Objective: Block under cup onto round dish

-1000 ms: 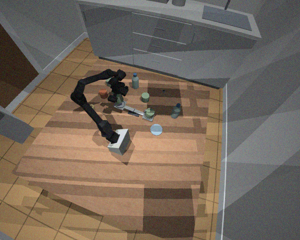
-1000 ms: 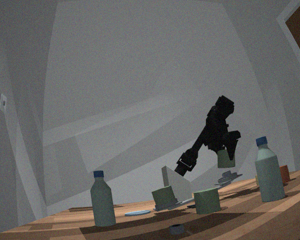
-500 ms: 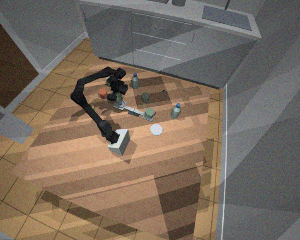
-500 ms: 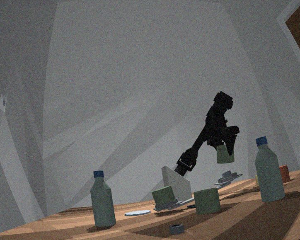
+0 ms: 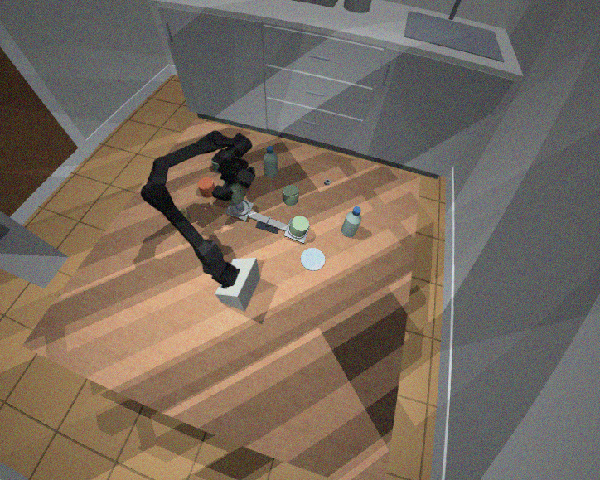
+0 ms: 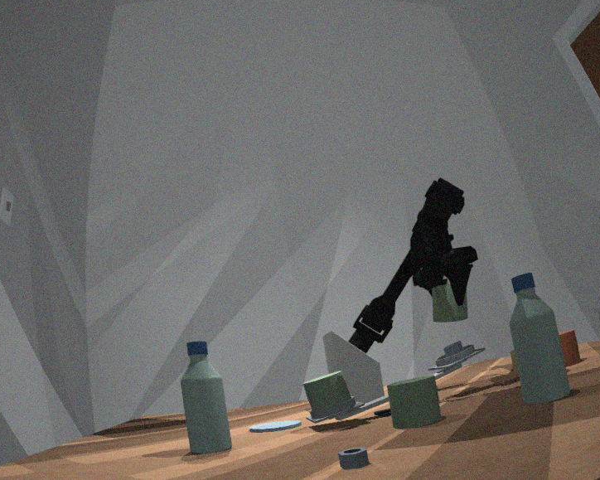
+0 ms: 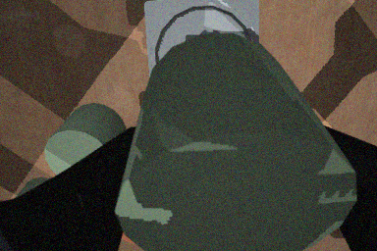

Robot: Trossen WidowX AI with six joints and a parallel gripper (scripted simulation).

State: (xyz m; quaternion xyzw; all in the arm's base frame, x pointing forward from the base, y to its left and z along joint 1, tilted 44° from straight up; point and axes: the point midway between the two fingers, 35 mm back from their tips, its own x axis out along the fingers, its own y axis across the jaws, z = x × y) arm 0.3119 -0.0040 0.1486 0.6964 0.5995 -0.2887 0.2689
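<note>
Now: the green cup 2 cm to the left of my gripper tip and 1 cm above it. The rest, counted from my gripper tip: orange cup (20 cm to the left, 14 cm below, 11 cm ahead); pale blue round dish (36 cm to the right, 17 cm below, 12 cm behind); grey block (8 cm below, 1 cm to the right).
</note>
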